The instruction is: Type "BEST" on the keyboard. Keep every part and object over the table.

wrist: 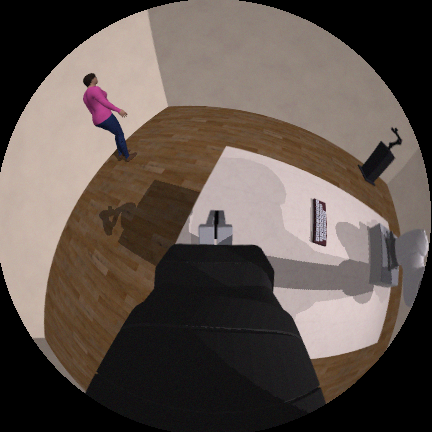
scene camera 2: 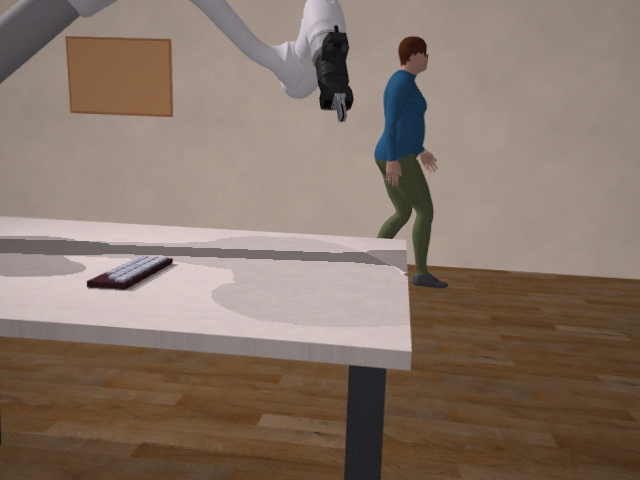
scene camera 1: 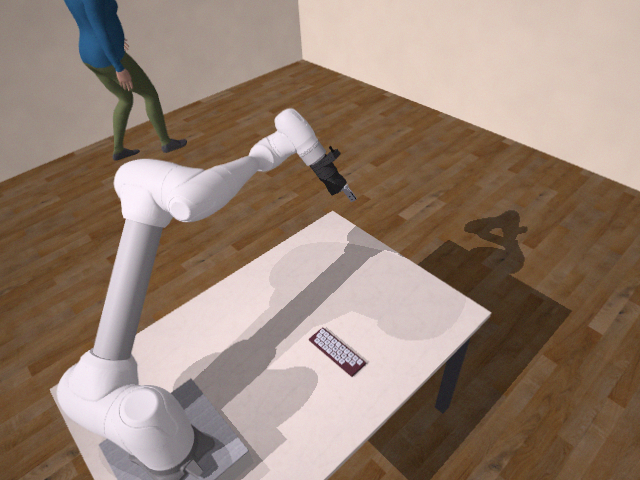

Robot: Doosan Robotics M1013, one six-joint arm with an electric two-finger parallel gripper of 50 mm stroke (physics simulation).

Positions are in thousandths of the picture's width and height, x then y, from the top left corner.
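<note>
In scene camera 2 I can see my gripper (scene camera 2: 535, 247). The wrist view also gives me a sight of my gripper (wrist: 501, 506).
</note>
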